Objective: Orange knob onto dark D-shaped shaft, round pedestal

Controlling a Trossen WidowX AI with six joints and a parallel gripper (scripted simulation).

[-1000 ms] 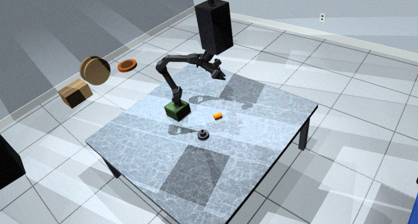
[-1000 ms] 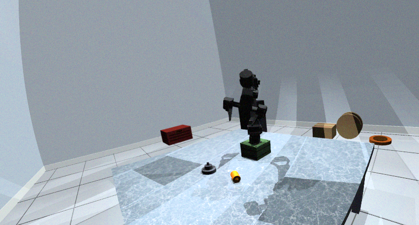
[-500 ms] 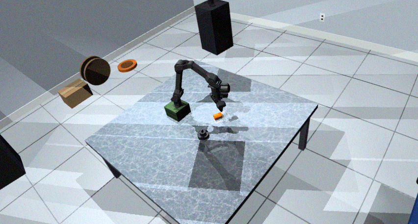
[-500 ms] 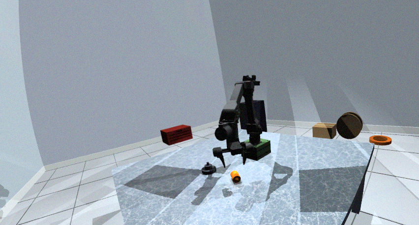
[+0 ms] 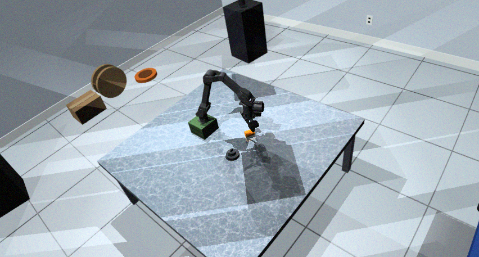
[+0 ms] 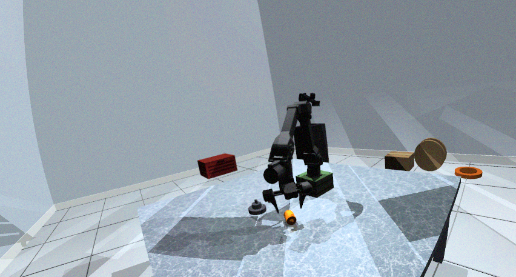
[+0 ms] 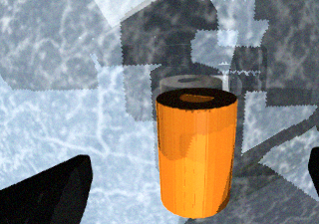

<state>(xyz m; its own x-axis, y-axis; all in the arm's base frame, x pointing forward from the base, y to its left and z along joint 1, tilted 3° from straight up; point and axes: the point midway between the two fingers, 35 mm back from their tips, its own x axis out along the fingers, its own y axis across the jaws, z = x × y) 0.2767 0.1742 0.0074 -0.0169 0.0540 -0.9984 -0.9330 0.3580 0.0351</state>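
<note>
Right now the orange knob is 1 cm behind my gripper tip, 1 cm to the right of it and 4 cm below it. The rest, counted from my gripper tip: round dark pedestal (5 cm ahead, 21 cm to the right, 3 cm below).
</note>
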